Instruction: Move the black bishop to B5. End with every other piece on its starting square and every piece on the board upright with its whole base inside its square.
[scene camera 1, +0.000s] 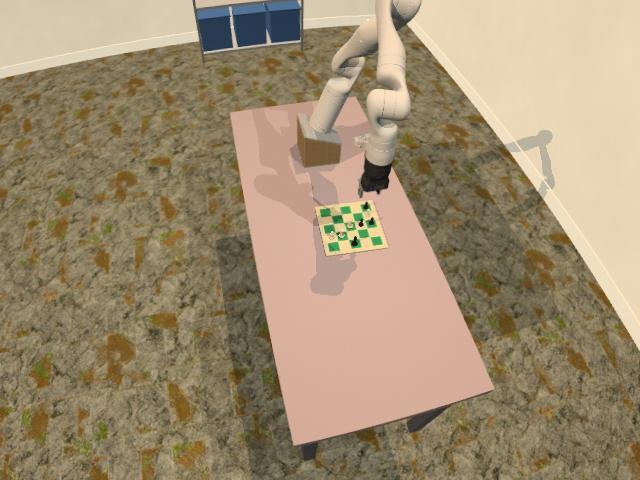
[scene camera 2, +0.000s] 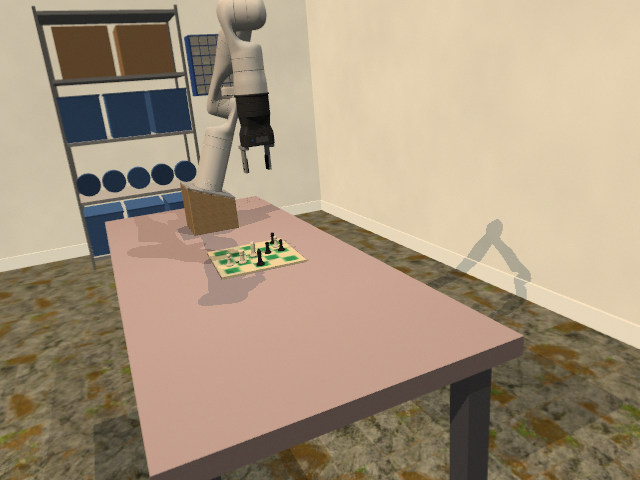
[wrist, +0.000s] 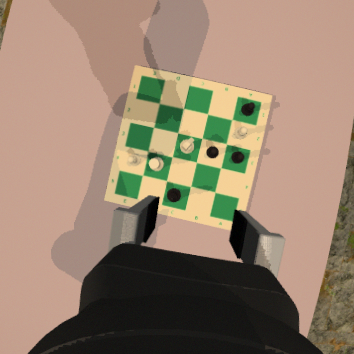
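Seen in the pictures: gripper, fingertip midpoint: (scene camera 1: 368, 193) (scene camera 2: 257, 170) (wrist: 194, 218); arm's base, origin of the base link: (scene camera 1: 319, 126) (scene camera 2: 208, 188).
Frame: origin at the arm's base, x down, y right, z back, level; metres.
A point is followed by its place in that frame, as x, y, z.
The chessboard (scene camera 1: 361, 249) @(0.123, -0.071, -0.519) (scene camera 2: 300, 259) @(0.123, -0.152, -0.512) (wrist: 112, 187) @(0.123, 0.044, -0.507) lies on the table. Black pieces stand at C5 (scene camera 1: 354, 241) @(0.105, -0.049, -0.495) (scene camera 2: 260, 257) @(0.103, -0.052, -0.496) (wrist: 173, 195) @(0.085, -0.052, -0.489), B3 (scene camera 1: 360, 223) @(0.110, -0.087, -0.417) (scene camera 2: 267, 248) @(0.109, -0.090, -0.417) (wrist: 212, 152) @(0.092, -0.090, -0.416), A3 (scene camera 1: 371, 221) @(0.111, -0.128, -0.412) (scene camera 2: 280, 244) @(0.106, -0.128, -0.414) (wrist: 237, 157) @(0.093, -0.126, -0.414) and A1 (scene camera 1: 366, 205) @(0.109, -0.126, -0.338) (scene camera 2: 272, 238) @(0.108, -0.124, -0.339) (wrist: 247, 109) @(0.110, -0.125, -0.339). The C5 one is tallest; which one is the bishop is too small to tell. Square B5 (scene camera 1: 366, 242) @(0.123, -0.094, -0.492) (wrist: 200, 201) @(0.123, -0.094, -0.491) is light and bare, between C5 and A5. My gripper (scene camera 1: 369, 194) @(-0.113, -0.075, -0.477) (scene camera 2: 256, 170) @(-0.113, -0.075, -0.477) (wrist: 194, 218) @(-0.113, -0.075, -0.477) is open and empty, high above the table.
White pieces stand at C3 (wrist: 187, 145) @(0.083, -0.053, -0.416), D4 (wrist: 156, 163) @(0.089, -0.017, -0.452), E4 (wrist: 133, 160) @(0.094, 0.017, -0.456) and A2 (wrist: 242, 132) @(0.093, -0.123, -0.377). The arm's wooden base block (scene camera 1: 321, 149) @(0.042, 0.006, -0.092) (scene camera 2: 212, 217) @(0.079, 0.009, -0.092) stands behind the board. A shelf rack (scene camera 2: 118, 80) is against the back wall. The arm's shadow crosses part of the board.
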